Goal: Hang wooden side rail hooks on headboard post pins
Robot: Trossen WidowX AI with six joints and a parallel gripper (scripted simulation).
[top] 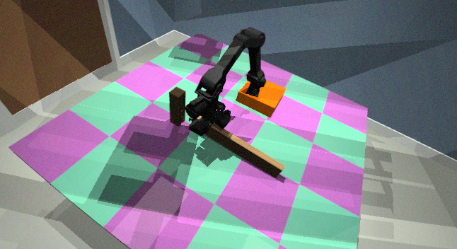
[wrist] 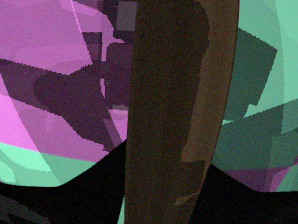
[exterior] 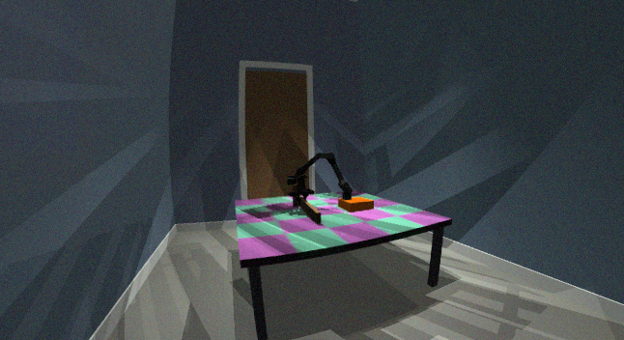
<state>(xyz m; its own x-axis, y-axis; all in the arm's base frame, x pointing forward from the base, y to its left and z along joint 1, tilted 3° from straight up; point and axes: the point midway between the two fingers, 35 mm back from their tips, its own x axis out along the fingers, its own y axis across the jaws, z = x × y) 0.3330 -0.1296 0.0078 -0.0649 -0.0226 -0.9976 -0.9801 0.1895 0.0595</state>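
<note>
Now: the wooden headboard post 15 cm to the right of my gripper tip, 4 cm above it and 3 cm behind it.
</note>
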